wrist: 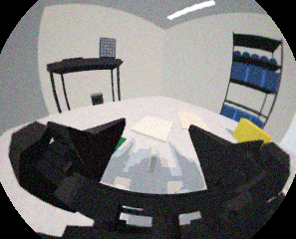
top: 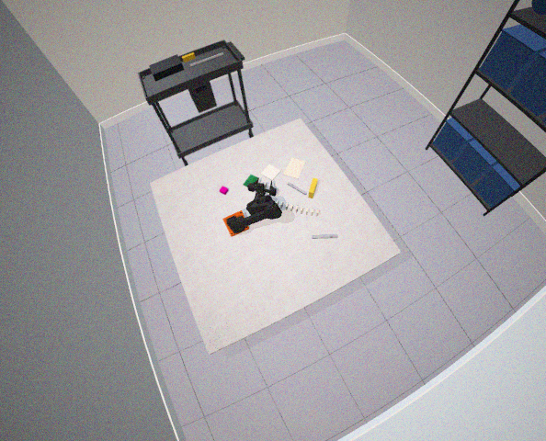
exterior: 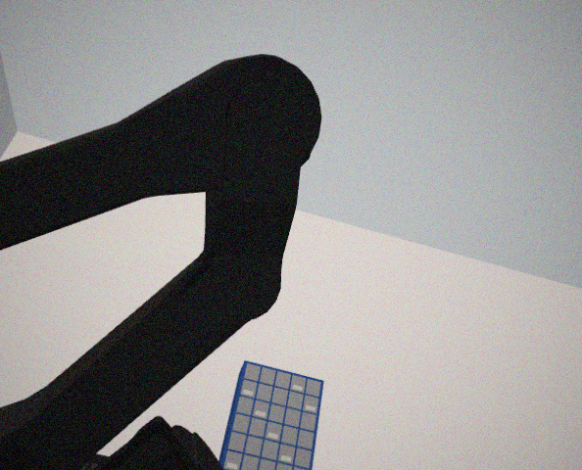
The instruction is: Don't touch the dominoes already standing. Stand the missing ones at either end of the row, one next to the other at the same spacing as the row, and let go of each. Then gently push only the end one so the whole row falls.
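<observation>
The green tile is 90 mm to the left of my gripper tip, 80 mm below it and 80 mm behind it. Round my gripper tip: yellow block 260 mm ahead, 180 mm to the right, 50 mm below; magenta cube 280 mm behind, 100 mm to the left, 70 mm below; cream sheet 250 mm ahead, 80 mm below, 50 mm to the left.
</observation>
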